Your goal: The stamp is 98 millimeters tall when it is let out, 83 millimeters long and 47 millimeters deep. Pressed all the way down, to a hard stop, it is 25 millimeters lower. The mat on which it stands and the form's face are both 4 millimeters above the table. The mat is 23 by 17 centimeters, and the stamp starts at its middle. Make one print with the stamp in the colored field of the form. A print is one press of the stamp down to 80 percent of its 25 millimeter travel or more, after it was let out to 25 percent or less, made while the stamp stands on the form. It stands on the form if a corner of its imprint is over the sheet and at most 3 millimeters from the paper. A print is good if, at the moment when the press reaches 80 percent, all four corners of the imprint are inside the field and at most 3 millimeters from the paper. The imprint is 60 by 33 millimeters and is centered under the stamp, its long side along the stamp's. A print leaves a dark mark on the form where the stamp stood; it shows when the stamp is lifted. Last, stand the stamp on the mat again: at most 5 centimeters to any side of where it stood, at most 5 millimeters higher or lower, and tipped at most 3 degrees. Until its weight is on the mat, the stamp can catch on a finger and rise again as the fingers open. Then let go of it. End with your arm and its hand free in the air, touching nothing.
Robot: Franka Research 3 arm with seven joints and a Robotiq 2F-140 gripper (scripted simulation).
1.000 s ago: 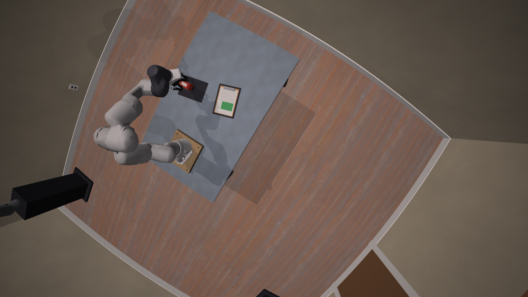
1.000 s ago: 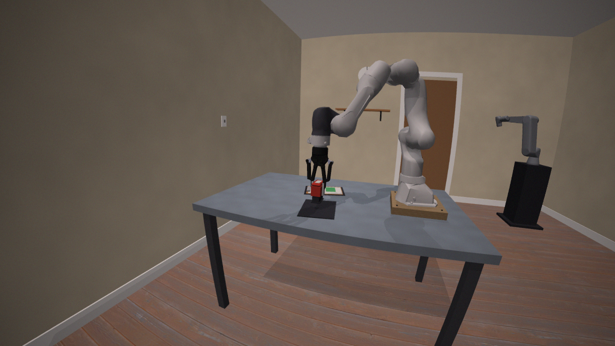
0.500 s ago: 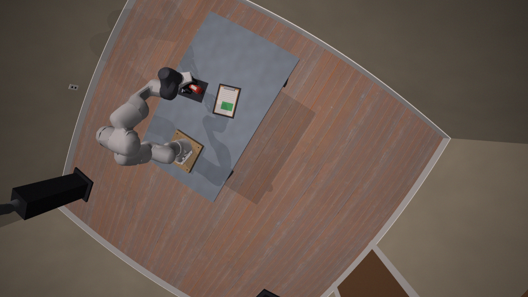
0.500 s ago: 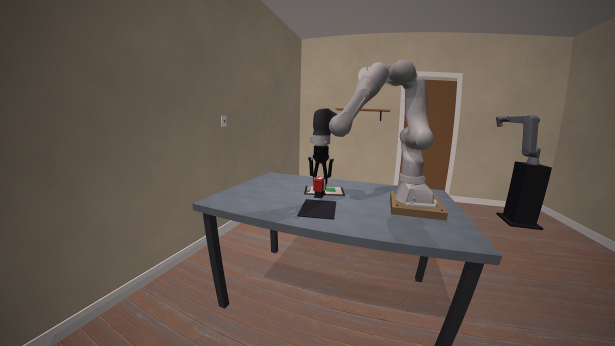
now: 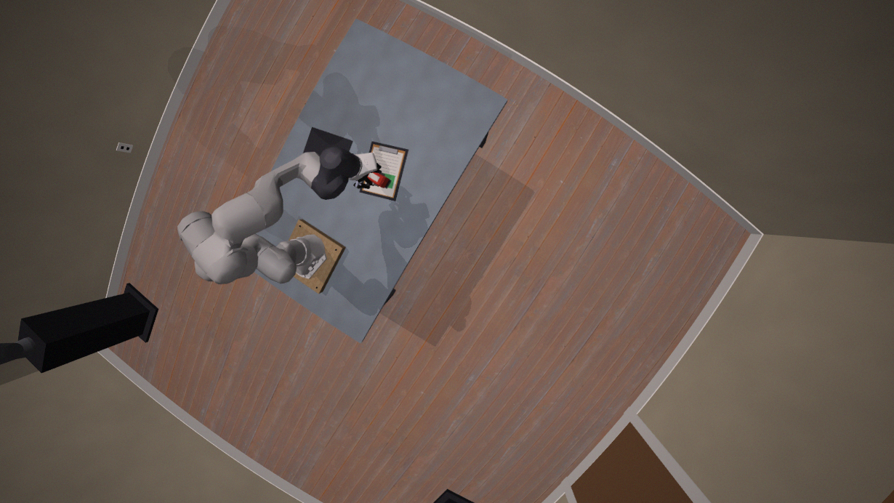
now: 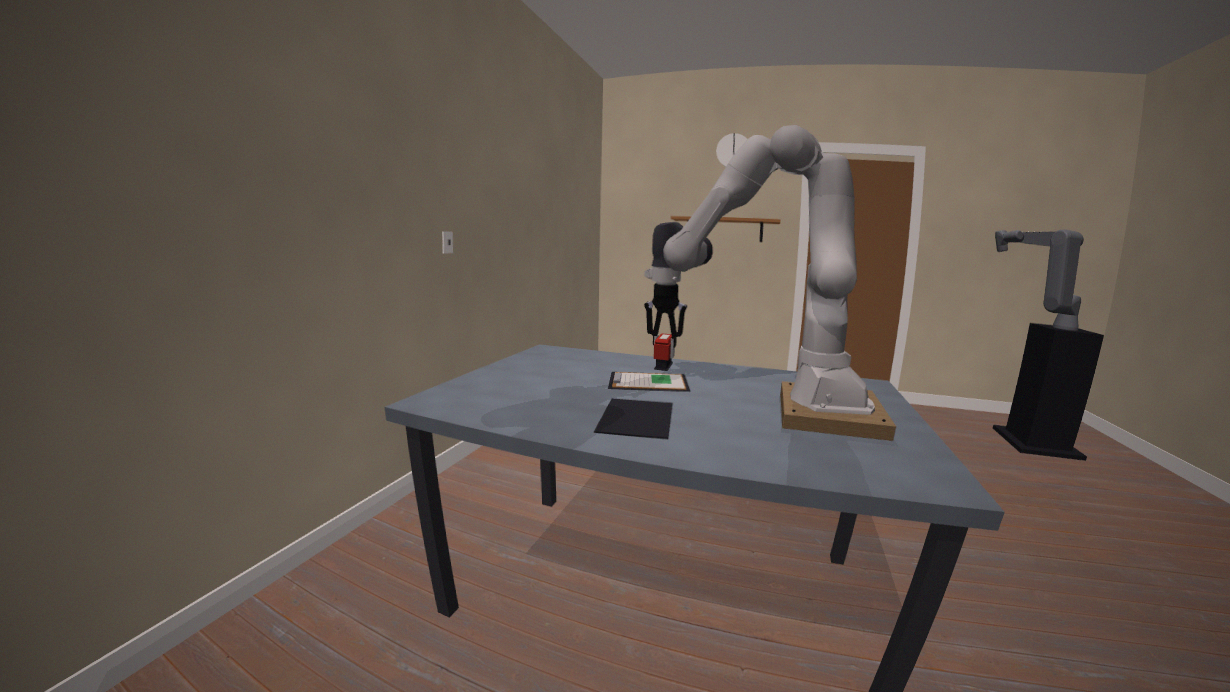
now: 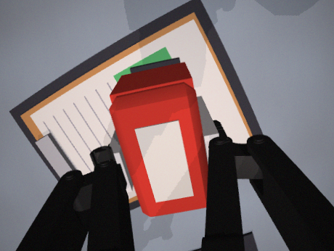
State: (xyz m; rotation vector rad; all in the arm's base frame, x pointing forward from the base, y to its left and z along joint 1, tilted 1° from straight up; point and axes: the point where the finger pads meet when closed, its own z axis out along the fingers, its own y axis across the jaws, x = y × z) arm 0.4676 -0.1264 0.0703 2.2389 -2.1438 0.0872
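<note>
My gripper is now 3 cm past the black mat, 33 cm to the right of it and 11 cm above it. Round my hand: red stamp (2 cm below).
</note>
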